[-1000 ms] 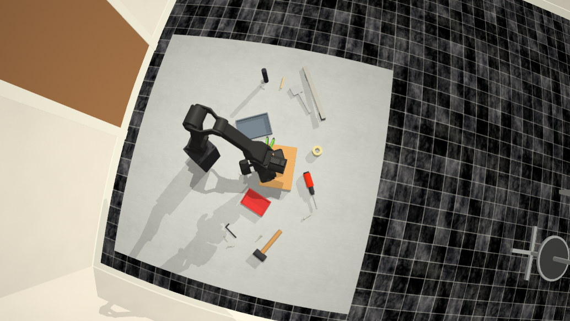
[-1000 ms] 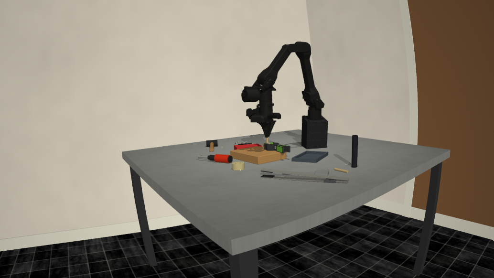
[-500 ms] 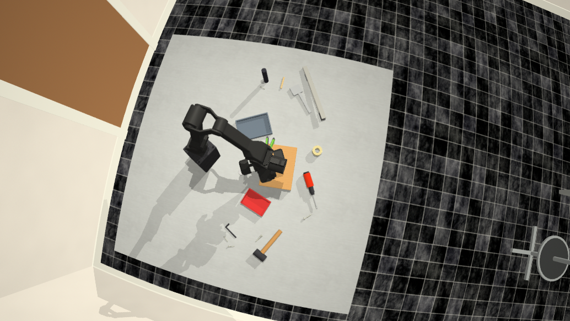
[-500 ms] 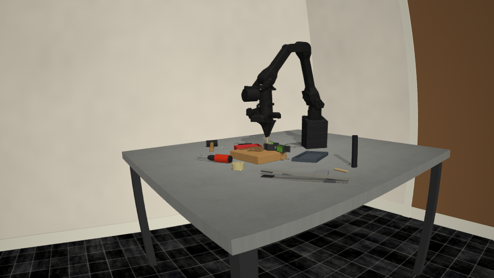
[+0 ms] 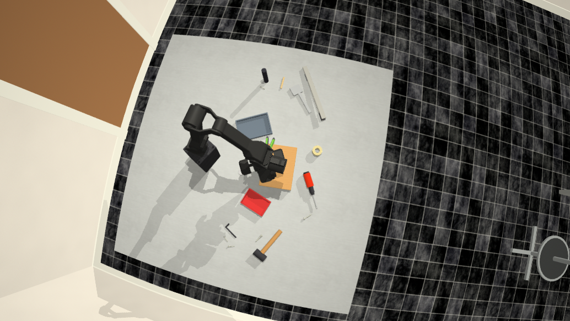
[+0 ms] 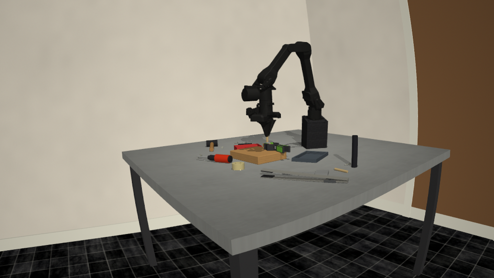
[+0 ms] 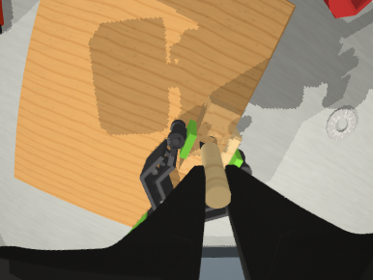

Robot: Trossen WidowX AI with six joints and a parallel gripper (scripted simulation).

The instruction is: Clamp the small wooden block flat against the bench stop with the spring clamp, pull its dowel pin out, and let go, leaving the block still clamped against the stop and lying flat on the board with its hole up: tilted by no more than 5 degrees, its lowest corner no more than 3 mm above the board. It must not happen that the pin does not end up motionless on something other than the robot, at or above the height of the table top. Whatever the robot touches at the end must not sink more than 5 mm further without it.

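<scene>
The red tray is 1 cm ahead of my hand, 18 cm to the right of it and 11 cm below it. Also, from my hand: small wooden block (8 cm below); then dowel pin (4 cm below); then wooden stop (1 cm behind, 8 cm below).
</scene>
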